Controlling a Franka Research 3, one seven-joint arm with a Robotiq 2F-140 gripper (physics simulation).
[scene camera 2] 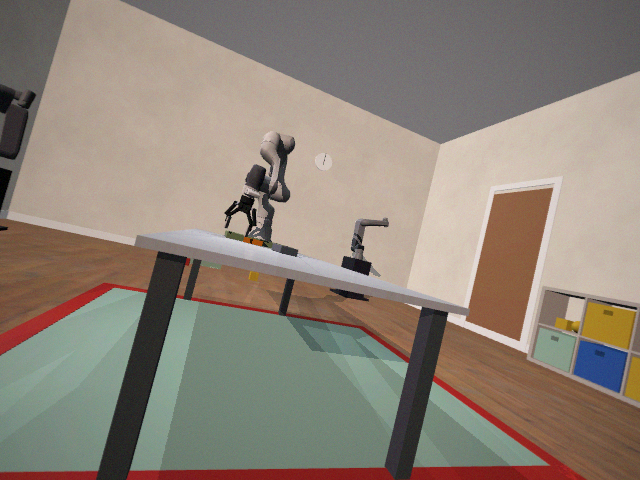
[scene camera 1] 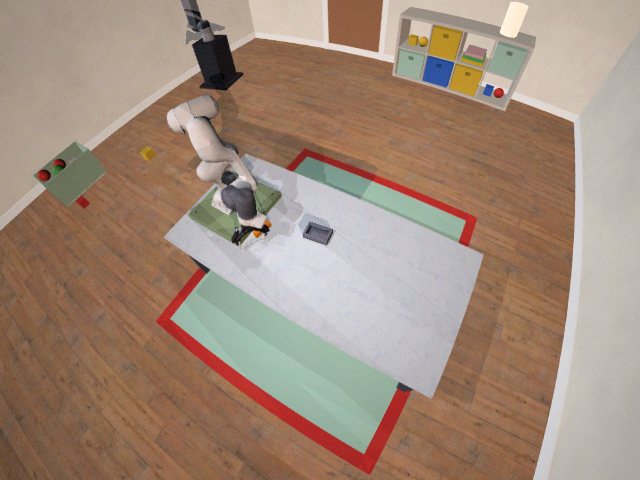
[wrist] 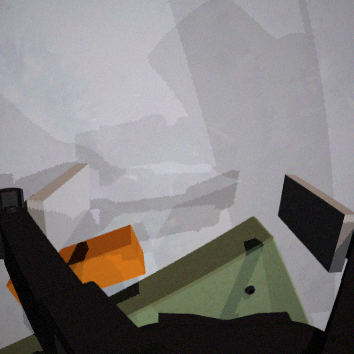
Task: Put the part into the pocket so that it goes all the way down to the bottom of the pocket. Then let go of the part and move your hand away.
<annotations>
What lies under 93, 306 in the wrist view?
My gripper.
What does the orange L-shaped part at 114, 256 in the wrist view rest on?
The table.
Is my gripper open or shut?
Open.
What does my gripper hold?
Nothing.
</annotations>
